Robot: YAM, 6 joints.
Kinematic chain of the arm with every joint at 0, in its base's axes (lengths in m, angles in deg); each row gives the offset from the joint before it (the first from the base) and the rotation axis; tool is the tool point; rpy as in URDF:
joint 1: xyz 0 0 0.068 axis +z
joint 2: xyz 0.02 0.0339 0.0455 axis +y
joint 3: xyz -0.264 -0.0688 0 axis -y
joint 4: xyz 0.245 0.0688 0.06 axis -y
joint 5: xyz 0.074 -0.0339 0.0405 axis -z
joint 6: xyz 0.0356 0 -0.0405 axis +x
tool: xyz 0 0 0 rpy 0 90 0
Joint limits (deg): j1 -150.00..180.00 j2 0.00..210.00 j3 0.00..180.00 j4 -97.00..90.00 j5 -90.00..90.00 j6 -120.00..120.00
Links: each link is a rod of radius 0.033 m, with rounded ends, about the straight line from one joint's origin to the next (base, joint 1, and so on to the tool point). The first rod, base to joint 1, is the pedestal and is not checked.
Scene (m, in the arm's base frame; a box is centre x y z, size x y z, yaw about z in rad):
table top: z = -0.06
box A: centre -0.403 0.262 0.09 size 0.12 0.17 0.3 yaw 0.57
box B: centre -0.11 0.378 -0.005 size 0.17 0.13 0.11 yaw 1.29
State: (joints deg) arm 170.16 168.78 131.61 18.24 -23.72 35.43
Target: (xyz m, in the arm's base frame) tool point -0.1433 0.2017 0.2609
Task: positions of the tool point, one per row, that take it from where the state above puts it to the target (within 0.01 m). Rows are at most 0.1 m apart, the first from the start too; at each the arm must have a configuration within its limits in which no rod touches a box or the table.
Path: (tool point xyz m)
1: -0.5950 0.0706 0.1211
2: -0.5630 0.0489 0.2075
3: -0.5109 0.0272 0.2846
4: -0.4414 0.0072 0.3490
5: -0.3586 -0.0094 0.3978
6: -0.3280 0.0724 0.3680
7: -0.2772 0.1379 0.3351
8: -0.2129 0.1818 0.2992
9: -0.1433 0.2017 0.2609

